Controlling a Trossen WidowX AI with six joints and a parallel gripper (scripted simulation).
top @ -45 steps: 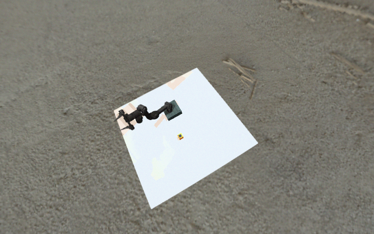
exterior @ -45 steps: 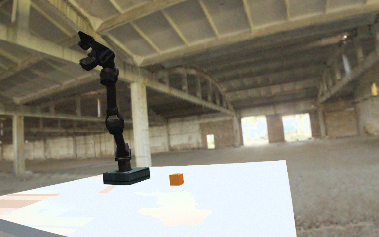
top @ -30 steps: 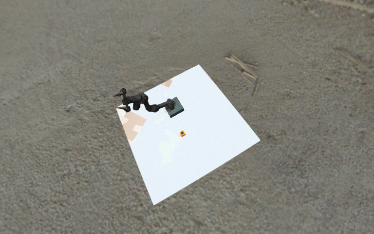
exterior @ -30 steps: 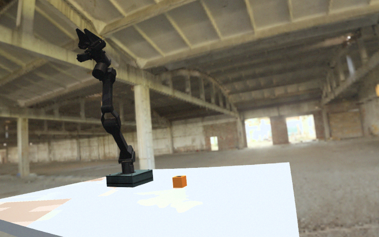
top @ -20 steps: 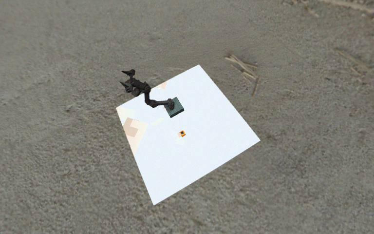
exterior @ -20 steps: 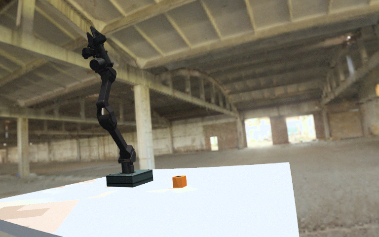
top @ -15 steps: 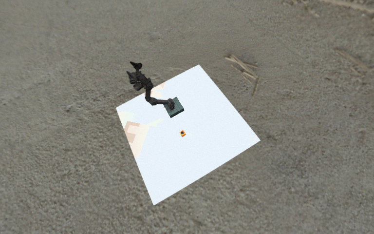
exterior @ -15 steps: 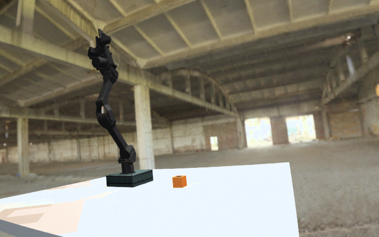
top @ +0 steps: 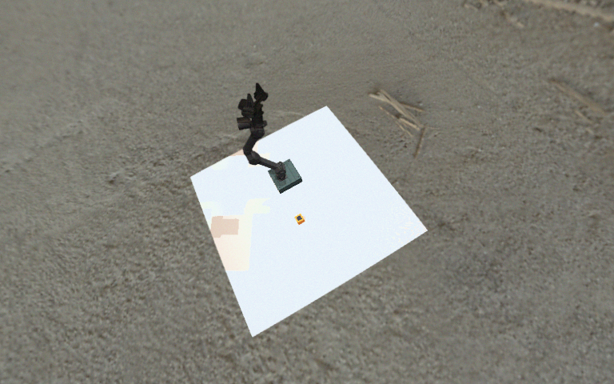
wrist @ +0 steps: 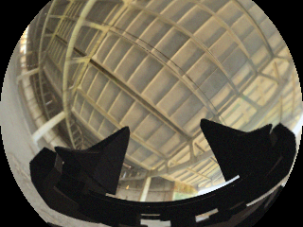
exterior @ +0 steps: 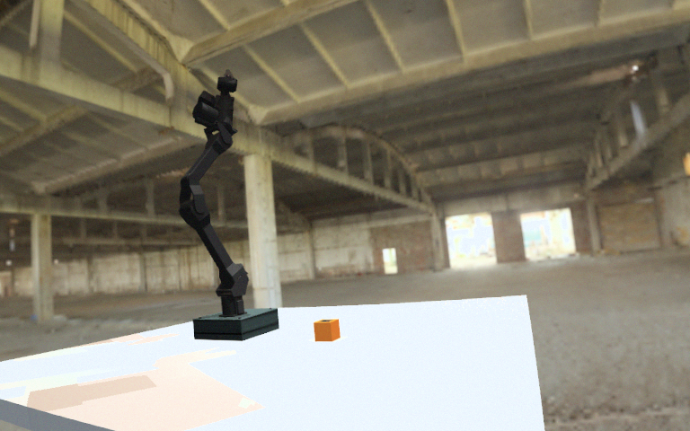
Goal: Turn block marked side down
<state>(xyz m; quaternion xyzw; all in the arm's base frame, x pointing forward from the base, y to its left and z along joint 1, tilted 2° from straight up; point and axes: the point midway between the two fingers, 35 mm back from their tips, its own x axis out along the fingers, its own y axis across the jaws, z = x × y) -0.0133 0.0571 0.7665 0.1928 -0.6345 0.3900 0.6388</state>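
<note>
Now: gripper tip 360 mm short of the orange block, 60 mm to the left of it and 830 mm above it.
</note>
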